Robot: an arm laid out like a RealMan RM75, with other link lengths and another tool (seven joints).
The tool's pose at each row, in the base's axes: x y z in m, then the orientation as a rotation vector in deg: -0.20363 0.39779 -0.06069 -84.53 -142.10 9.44; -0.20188 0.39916 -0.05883 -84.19 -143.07 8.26; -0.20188 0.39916 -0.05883 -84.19 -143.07 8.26; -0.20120 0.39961 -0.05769 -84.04 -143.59 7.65; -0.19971 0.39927 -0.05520 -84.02 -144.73 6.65; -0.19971 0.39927 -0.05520 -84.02 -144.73 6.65; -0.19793 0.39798 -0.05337 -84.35 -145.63 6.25; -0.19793 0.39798 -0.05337 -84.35 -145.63 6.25; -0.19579 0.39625 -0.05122 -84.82 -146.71 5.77; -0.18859 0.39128 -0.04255 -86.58 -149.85 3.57; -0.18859 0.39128 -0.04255 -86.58 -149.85 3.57; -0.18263 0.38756 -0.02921 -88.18 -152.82 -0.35; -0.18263 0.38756 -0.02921 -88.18 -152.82 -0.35; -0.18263 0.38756 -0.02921 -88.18 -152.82 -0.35
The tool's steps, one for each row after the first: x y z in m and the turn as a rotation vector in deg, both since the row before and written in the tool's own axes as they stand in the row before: 0.00069 0.00173 -0.00222 -0.97 -0.16 -0.60; 0.00000 0.00000 0.00000 0.00 0.00 0.00; 0.00025 0.00056 -0.00126 -0.52 -0.11 -0.30; -0.00061 0.00061 -0.00279 -1.05 -0.49 -0.44; 0.00000 0.00000 0.00000 0.00 0.00 0.00; -0.00170 0.00054 -0.00224 -0.71 -0.67 -0.11; 0.00000 0.00000 0.00000 0.00 0.00 0.00; -0.00224 0.00060 -0.00261 -0.87 -0.83 -0.08; -0.00674 0.00235 -0.01004 -3.09 -2.30 -0.05; 0.00000 0.00000 0.00000 0.00 0.00 0.00; -0.00505 0.00199 -0.01407 -3.90 -1.60 -0.15; 0.00000 0.00000 0.00000 0.00 0.00 0.00; 0.00000 0.00000 0.00000 0.00 0.00 0.00
